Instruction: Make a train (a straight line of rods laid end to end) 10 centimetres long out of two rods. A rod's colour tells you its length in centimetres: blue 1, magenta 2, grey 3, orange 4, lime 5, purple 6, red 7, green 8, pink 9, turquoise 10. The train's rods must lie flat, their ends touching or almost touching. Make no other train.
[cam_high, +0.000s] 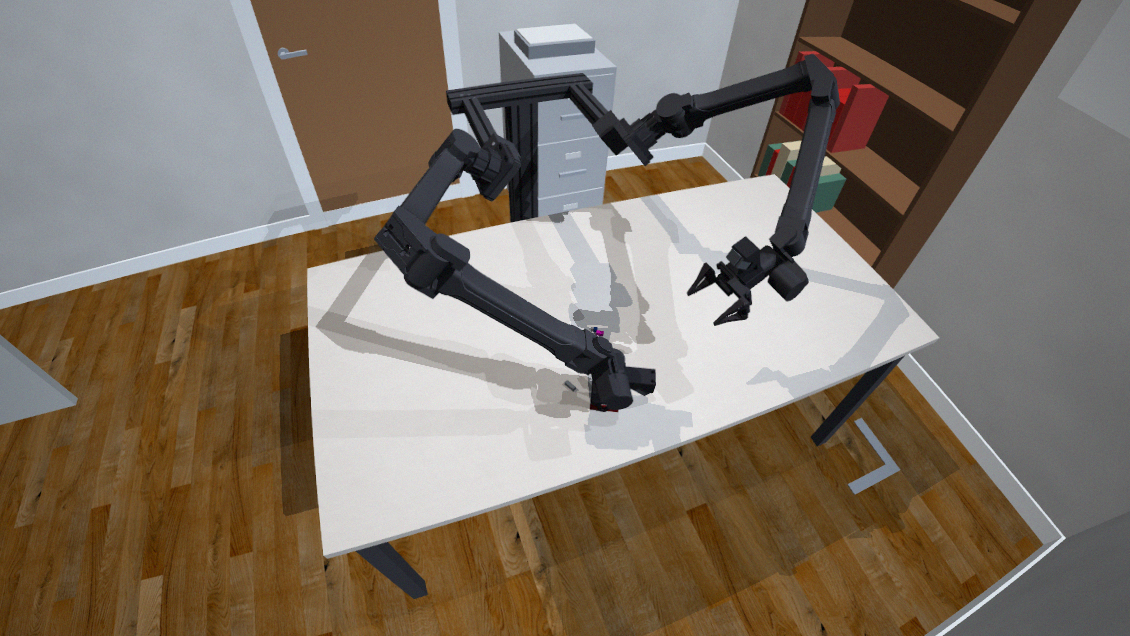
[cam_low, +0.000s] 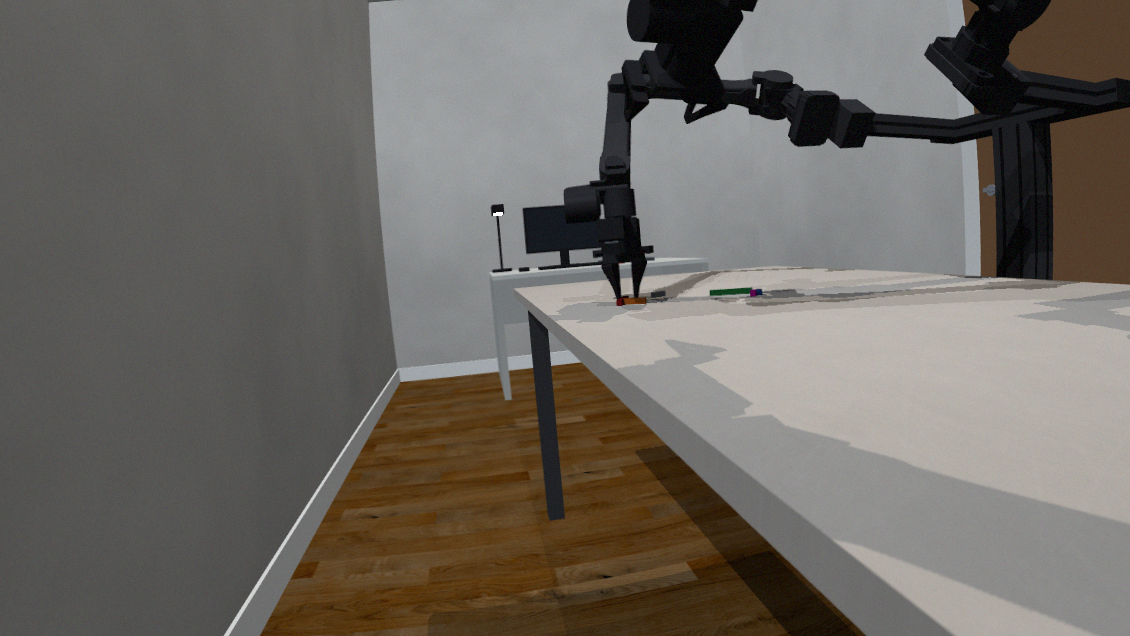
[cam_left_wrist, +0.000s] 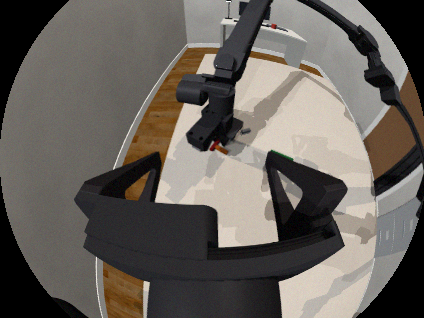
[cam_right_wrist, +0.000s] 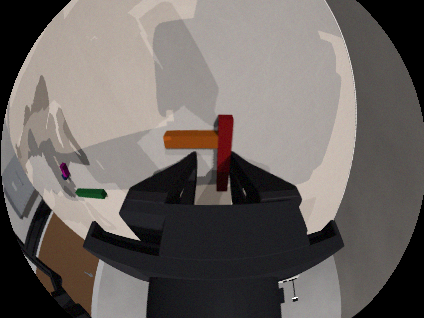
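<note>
Right now my right hand is 1 cm short of the red rod. The rest, counted from my right hand: orange rod: 3 cm to the left; then green rod: 19 cm behind, 4 cm to the left; then grey rod: 8 cm behind, 5 cm to the right.
</note>
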